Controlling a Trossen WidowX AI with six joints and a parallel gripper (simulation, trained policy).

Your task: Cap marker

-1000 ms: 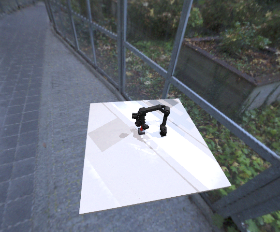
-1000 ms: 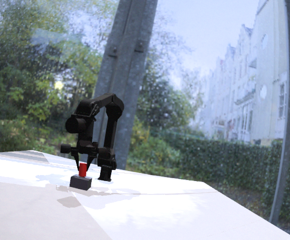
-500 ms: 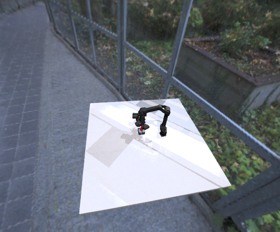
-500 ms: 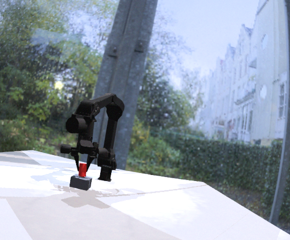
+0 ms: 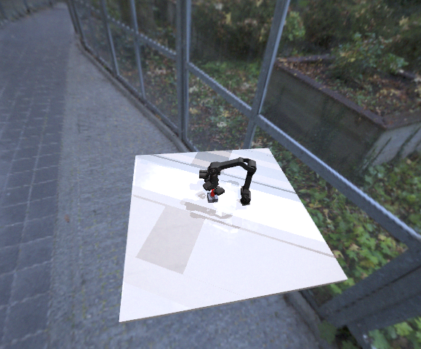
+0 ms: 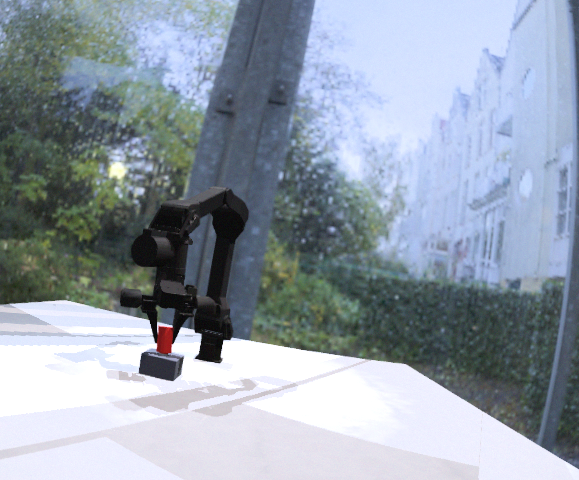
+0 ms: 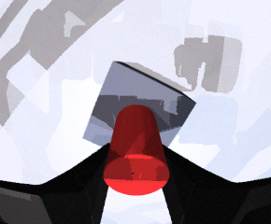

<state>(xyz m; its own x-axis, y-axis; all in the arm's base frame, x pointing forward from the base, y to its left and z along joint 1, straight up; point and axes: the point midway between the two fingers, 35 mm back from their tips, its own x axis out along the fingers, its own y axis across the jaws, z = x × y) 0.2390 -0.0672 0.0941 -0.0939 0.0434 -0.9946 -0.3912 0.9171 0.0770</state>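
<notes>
Now: gripper tip 1 cm below the red cap and 1 cm short of it. From my gripper tip the other things lie so: dark holder block (4 cm below, 1 cm ahead); then grey marker (1 cm ahead, 1 cm above).
</notes>
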